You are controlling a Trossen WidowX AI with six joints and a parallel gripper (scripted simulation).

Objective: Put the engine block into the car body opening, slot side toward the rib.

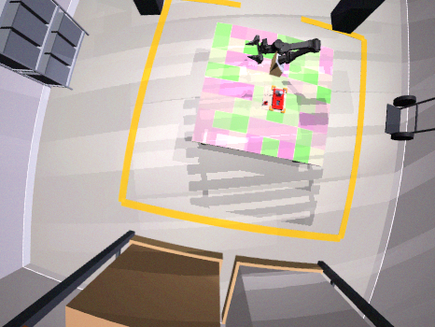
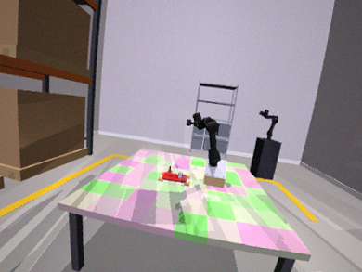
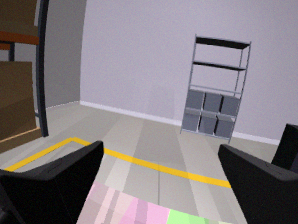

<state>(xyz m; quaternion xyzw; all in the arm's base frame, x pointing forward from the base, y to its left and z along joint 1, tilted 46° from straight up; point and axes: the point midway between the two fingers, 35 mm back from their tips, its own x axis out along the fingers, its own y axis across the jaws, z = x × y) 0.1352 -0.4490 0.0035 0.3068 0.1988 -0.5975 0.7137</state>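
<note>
Right now the grey striped engine block is 8 cm ahead of my gripper tip, 41 cm to the left of it and 41 cm below it.
</note>
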